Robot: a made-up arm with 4 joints.
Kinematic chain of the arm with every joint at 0, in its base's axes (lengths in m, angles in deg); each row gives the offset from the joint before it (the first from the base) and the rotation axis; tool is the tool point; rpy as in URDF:
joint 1: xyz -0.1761 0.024 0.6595 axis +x
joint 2: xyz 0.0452 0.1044 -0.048 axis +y
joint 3: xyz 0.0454 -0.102 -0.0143 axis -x
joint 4: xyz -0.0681 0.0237 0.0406 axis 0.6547 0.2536 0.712
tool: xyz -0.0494 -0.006 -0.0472 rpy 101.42 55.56 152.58
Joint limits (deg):
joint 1: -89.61..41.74
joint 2: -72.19..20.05
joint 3: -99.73..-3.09
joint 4: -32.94..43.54
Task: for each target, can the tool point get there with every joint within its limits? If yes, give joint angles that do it. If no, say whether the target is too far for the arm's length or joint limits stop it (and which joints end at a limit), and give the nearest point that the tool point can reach.
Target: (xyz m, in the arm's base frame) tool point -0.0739 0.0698 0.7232
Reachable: no: joint limits stop it (at a limit: joint 1, joint 2, joint 4) | nearest point -0.1930 0.0507 0.6531 | short by 0.140 m
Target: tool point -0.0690 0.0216 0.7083
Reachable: no: joint limits stop it (at a limit: joint 1, joint 2, joint 3, joint 4) | nearest point -0.1920 0.0450 0.6518 | short by 0.137 m
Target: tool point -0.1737 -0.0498 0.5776
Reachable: yes | joints -46.89 -54.08 -71.21 29.36
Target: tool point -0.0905 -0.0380 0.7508
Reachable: no: joint limits stop it (at a limit: joint 1, joint 2, joint 3, joint 4) | nearest point -0.1516 -0.0971 0.6574 | short by 0.126 m
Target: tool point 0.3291 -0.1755 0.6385
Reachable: no: too far | nearest point -0.1279 -0.0953 0.6375 | short by 0.464 m
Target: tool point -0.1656 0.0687 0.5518
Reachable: yes | joints 13.76 -53.28 -19.48 22.96
